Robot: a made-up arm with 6 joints.
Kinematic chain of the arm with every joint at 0, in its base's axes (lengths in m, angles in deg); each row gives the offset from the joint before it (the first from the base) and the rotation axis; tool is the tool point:
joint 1: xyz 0 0 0.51 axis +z
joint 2: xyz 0.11 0 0 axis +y
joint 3: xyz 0 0 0.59 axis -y
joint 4: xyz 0 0 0.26 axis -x
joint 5: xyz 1.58 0 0 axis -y
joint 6: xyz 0.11 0 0 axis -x
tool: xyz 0 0 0
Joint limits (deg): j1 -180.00..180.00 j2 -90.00..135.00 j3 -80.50..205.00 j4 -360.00..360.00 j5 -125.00..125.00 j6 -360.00..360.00
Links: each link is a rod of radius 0.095 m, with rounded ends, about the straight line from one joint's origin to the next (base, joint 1, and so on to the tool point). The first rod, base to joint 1, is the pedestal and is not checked.
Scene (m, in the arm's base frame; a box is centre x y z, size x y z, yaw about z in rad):
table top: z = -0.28
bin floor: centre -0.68 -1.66 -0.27 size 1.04 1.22 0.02 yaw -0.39
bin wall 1: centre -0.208 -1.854 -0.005 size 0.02 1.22 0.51 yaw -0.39
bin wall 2: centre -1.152 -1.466 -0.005 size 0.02 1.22 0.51 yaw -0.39
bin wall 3: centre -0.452 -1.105 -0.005 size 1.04 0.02 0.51 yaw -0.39
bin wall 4: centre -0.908 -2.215 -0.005 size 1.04 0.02 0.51 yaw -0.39
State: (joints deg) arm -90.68 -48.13 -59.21 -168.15 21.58 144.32
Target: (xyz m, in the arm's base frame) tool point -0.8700 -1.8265 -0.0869
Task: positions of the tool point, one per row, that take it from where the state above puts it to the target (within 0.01 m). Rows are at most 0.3 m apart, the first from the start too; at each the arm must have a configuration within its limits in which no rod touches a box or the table.
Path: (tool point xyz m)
1: -0.1154 -1.4636 0.7710
2: -0.2202 -1.5690 0.7137
3: -0.3390 -1.6697 0.6213
4: -0.4693 -1.7551 0.4925
5: -0.6062 -1.8151 0.3286
6: -0.7424 -1.8411 0.1334
7: -0.8699 -1.8266 -0.0867

